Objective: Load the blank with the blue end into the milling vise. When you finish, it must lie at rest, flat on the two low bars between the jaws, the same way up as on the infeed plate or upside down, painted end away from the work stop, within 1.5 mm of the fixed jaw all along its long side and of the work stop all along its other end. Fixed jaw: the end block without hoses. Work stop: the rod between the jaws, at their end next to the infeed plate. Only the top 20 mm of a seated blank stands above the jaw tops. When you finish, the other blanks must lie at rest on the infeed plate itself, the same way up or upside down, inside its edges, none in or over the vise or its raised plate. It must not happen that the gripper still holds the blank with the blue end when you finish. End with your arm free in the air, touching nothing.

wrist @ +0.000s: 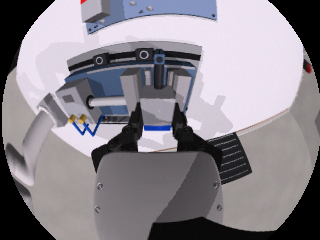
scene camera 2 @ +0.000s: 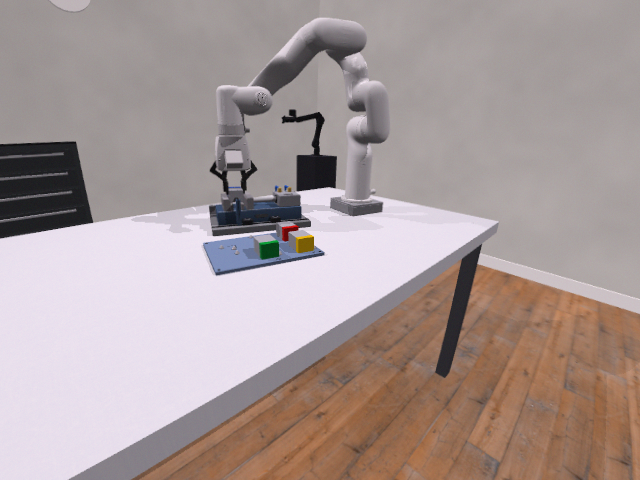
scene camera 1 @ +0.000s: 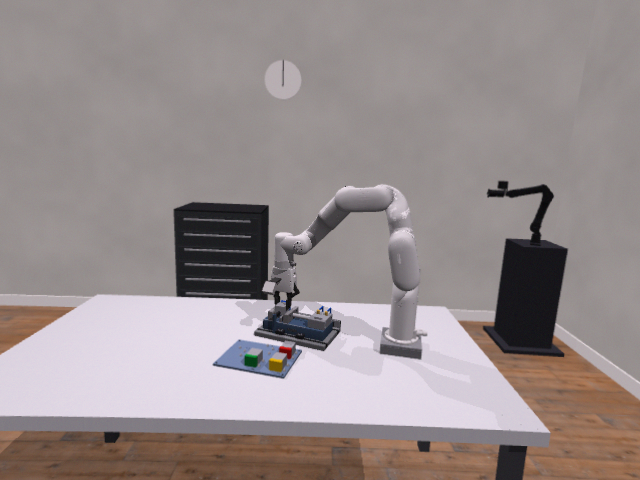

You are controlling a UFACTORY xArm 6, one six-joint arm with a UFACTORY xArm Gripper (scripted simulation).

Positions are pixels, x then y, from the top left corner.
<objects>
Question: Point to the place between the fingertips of the gripper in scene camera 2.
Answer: At 235,193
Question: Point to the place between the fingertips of the gripper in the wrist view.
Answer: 157,110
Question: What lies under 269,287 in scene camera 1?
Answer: The gripper.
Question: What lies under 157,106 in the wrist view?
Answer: A blue-ended blank.
</objects>
